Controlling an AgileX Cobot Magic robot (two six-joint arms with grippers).
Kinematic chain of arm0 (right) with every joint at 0, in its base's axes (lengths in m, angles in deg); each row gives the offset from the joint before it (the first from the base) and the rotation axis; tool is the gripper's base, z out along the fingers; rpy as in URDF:
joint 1: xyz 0 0 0.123 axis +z
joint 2: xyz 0 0 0 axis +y
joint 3: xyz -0.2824 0 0.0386 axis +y
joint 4: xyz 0.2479 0 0.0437 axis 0.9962 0 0.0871
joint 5: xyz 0 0 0 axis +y
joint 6: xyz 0.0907 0 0.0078 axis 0.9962 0 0.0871
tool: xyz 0 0 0 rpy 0 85 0
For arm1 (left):
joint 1: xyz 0 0 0.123 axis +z
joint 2: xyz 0 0 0 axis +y
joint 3: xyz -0.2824 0 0.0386 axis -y
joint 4: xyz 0.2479 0 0.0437 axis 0.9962 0 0.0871
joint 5: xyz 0 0 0 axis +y
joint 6: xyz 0.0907 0 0.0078 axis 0.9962 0 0.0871
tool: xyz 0 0 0 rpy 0 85 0
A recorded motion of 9 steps. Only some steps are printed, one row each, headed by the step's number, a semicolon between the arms.
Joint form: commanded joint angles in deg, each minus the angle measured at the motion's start. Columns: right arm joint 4, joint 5, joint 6, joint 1, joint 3, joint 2; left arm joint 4, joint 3, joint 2, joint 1, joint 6, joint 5.
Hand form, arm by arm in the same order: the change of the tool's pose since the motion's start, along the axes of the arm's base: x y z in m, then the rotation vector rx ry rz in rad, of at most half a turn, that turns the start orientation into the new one. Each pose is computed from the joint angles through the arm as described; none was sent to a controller.
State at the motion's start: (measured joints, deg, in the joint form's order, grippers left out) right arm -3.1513 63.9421 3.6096 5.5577 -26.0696 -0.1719; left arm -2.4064 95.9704 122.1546 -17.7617 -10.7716 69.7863
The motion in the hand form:
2: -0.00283 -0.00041 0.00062 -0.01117 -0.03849 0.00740; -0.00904 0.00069 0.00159 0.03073 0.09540 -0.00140
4: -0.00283 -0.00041 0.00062 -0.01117 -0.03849 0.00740; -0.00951 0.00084 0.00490 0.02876 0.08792 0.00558
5: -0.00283 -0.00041 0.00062 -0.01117 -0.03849 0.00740; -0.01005 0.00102 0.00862 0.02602 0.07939 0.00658
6: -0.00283 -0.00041 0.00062 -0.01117 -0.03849 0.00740; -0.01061 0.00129 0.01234 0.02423 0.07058 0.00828
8: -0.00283 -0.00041 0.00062 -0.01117 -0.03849 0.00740; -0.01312 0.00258 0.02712 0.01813 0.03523 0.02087
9: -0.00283 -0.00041 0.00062 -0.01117 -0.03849 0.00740; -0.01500 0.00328 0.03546 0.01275 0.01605 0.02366
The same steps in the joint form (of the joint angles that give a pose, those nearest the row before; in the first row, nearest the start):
2: -0.11 -0.75 -0.86 0.00 0.06 -1.49; 0.06 0.23 0.00 -0.29 -0.46 5.96
4: -0.11 -0.75 -0.86 0.00 0.06 -1.49; 0.06 0.23 -0.46 -0.29 -0.86 5.96
5: -0.11 -0.75 -0.86 0.00 0.06 -1.49; 0.06 0.23 -0.97 -0.29 -0.92 5.96
6: -0.11 -0.75 -0.86 0.00 0.06 -1.49; 0.11 0.23 -1.49 -0.29 -1.03 5.96
8: -0.11 -0.75 -0.86 0.00 0.06 -1.49; 0.40 0.23 -3.55 -0.29 -1.83 5.96
9: -0.11 -0.75 -0.86 0.00 0.06 -1.49; 0.46 0.17 -4.76 -0.29 -2.01 5.96

